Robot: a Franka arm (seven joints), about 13 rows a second.
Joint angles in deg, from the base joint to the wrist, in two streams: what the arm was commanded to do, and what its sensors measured. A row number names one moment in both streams.
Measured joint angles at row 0:
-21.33, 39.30, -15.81, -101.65, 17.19, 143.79, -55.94
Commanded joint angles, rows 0 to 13:
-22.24, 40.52, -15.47, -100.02, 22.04, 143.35, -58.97
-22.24, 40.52, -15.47, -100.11, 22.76, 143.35, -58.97
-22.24, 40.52, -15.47, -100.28, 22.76, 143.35, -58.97
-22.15, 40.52, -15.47, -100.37, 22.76, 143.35, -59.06
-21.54, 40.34, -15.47, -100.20, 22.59, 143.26, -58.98
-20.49, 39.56, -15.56, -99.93, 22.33, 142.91, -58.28
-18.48, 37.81, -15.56, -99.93, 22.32, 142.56, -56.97
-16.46, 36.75, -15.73, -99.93, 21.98, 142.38, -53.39
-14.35, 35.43, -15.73, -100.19, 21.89, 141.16, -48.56
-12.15, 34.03, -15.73, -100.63, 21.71, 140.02, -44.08
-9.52, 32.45, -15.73, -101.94, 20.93, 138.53, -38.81
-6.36, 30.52, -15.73, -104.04, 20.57, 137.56, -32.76
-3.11, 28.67, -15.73, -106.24, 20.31, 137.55, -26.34
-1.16, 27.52, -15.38, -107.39, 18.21, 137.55, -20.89
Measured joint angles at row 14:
-5.30, 32.37, -14.96, -101.83, 20.57, 137.80, -30.45
